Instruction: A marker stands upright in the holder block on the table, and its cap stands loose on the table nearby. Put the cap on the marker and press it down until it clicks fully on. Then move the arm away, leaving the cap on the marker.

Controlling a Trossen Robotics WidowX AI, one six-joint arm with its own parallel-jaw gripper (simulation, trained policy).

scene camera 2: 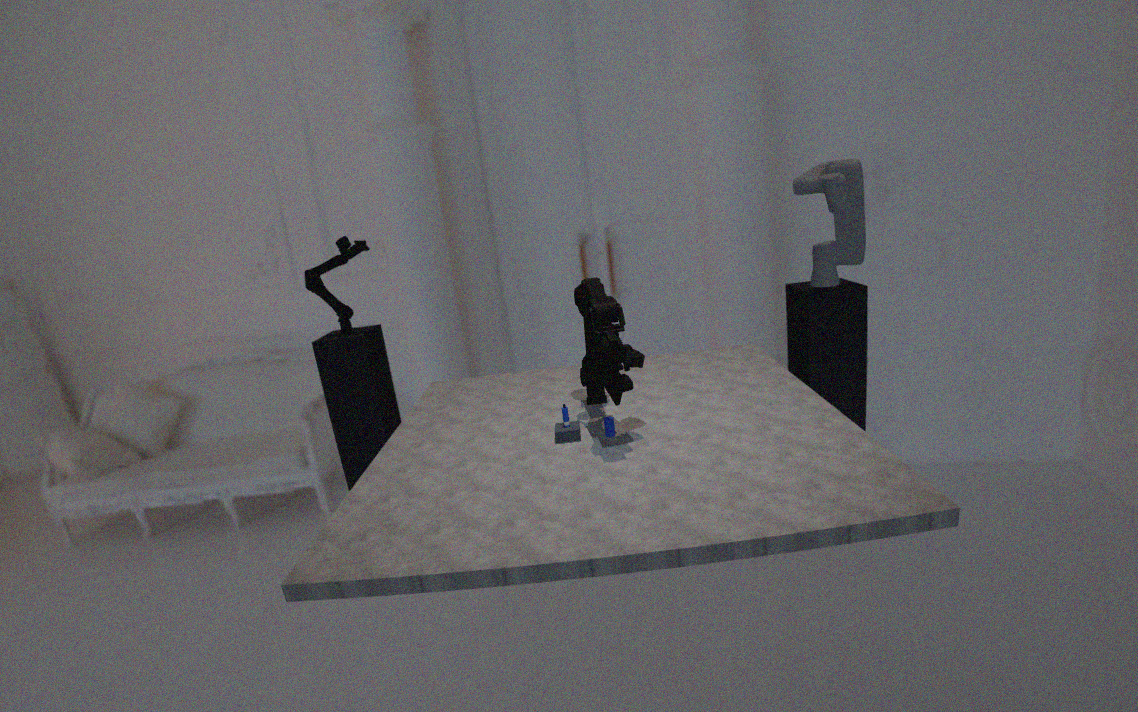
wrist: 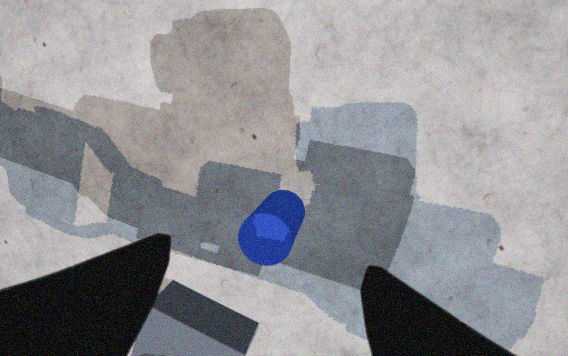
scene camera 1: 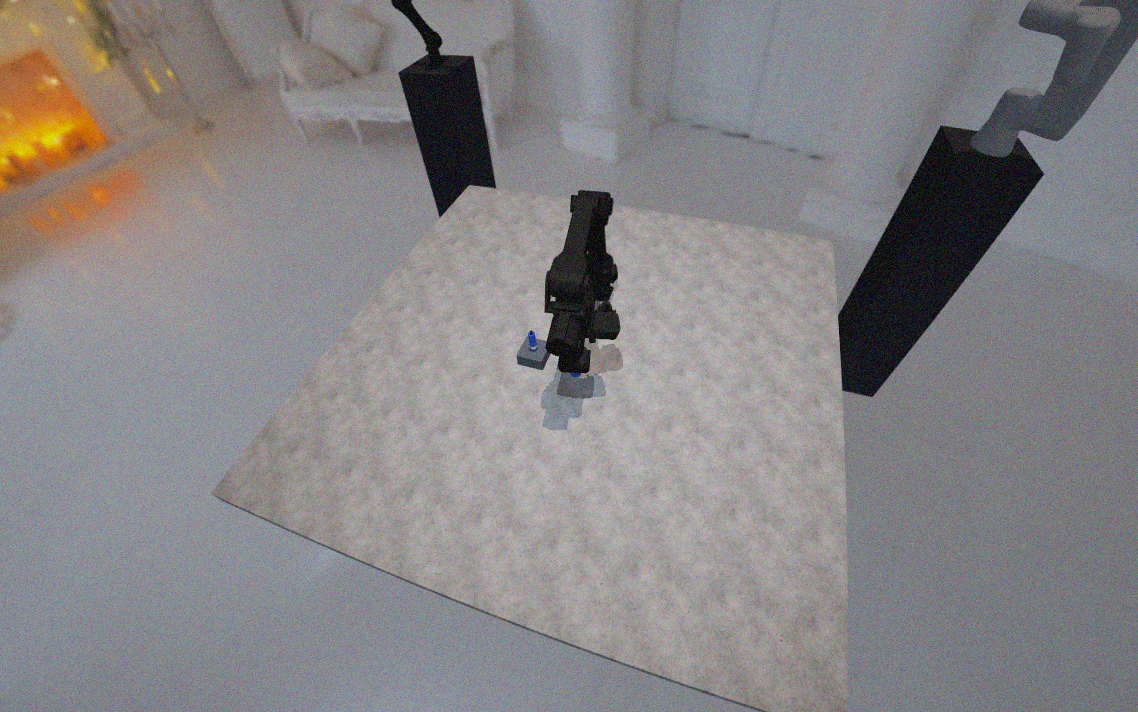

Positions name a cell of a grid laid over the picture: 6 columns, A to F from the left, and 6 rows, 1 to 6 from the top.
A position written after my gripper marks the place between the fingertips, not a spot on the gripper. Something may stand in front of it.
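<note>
My gripper is visible to me in scene camera 1 (scene camera 1: D3). Scene camera 2 shows my gripper too (scene camera 2: D4), and so does the wrist view (wrist: C5). I also see a blue cap (wrist: C5).
</note>
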